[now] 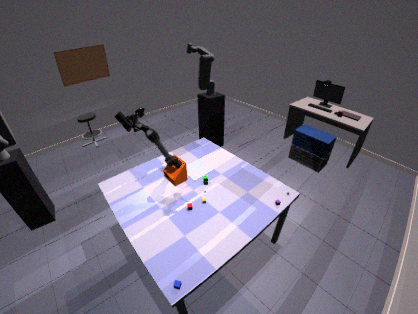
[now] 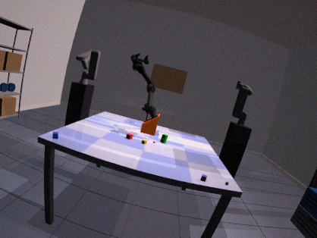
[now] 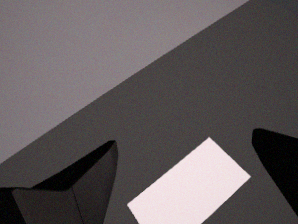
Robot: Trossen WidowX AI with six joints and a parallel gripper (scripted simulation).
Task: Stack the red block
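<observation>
My gripper tip is 71 cm above the red block, 32 cm short of it and 13 cm to the right of it. Also, from my gripper tip: yellow cube (71 cm below, 33 cm ahead, 25 cm to the left); purple cube (71 cm below, 71 cm ahead, 70 cm to the left); blue cube (78 cm ahead, 71 cm below, 26 cm to the right).
</observation>
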